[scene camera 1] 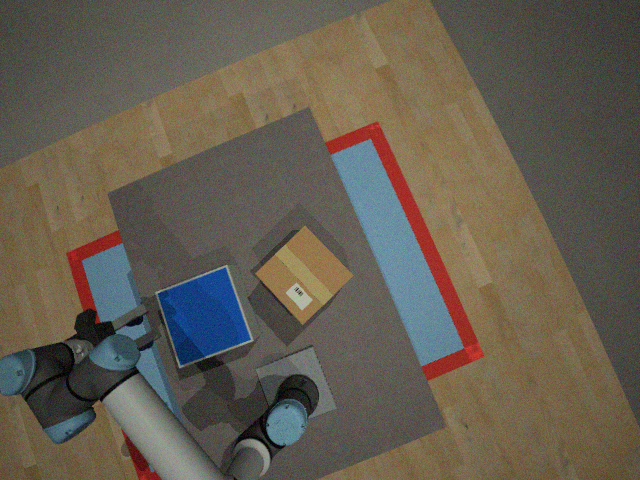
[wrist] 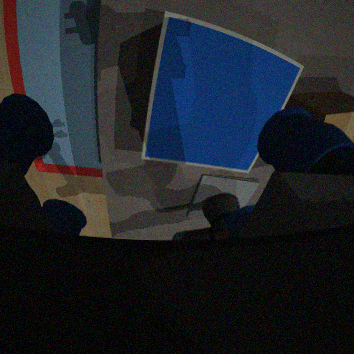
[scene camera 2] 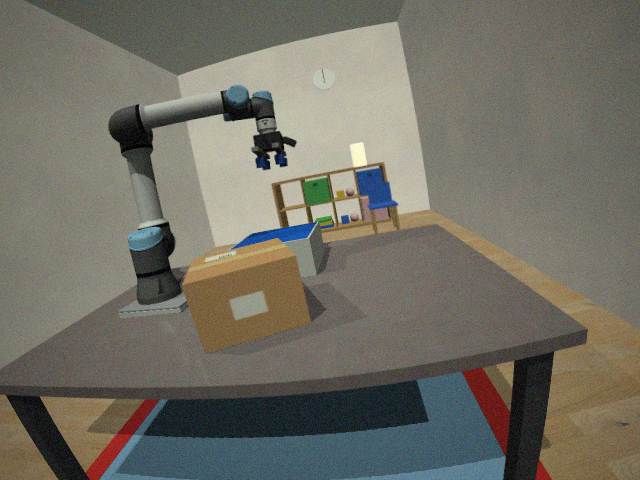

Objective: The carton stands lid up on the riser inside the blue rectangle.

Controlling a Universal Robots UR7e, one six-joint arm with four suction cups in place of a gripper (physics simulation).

Scene:
suction head: holds nothing
a brown carton (scene camera 2: 243, 294): on the table
a riser (scene camera 1: 209, 314): on the table

